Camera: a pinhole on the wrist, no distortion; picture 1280 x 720 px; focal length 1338.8 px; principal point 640.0 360.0 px. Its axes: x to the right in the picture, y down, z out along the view. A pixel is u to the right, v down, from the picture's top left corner.
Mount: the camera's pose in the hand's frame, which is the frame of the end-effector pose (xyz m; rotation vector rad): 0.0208 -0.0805 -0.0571 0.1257 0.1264 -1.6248
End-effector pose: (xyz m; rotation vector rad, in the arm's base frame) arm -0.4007 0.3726 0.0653 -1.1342 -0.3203 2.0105
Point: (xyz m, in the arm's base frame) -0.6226 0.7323 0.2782
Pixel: outside the picture
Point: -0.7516 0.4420 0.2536
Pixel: 77.8 385.7
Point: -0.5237 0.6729 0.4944
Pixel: 1238.4 331.1
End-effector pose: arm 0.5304 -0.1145 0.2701 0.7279 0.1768 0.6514
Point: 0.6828 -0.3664 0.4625
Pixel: 457.7 217.3
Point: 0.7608 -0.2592 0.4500
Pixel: 381.4 678.3
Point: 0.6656 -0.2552 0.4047
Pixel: 300.2 392.8
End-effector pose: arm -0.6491 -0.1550 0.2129 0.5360 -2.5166 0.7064
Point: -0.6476 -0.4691 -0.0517
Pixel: 650.3 98.3
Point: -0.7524 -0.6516 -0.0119
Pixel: 843.8 524.9
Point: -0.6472 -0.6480 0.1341
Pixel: outside the picture
